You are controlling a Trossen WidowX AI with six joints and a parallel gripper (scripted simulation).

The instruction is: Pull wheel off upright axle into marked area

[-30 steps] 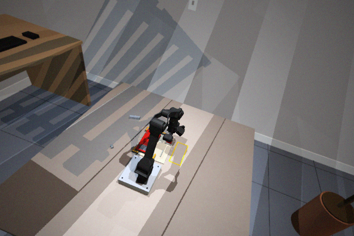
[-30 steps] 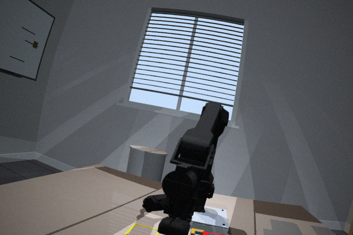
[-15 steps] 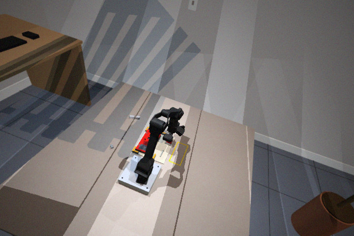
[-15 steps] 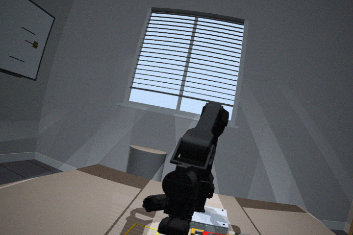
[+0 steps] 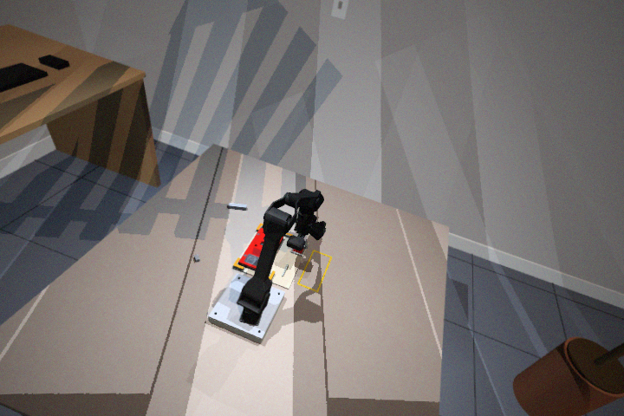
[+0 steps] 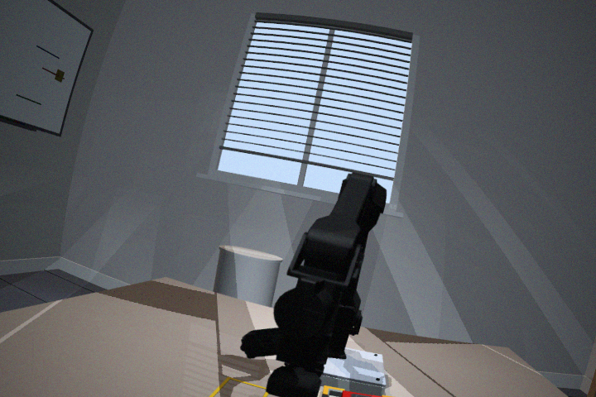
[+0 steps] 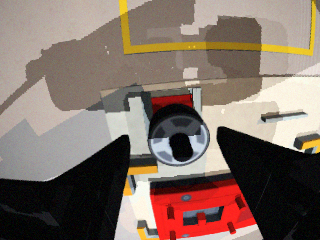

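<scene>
My gripper tip is 10 mm above the upright post.
</scene>
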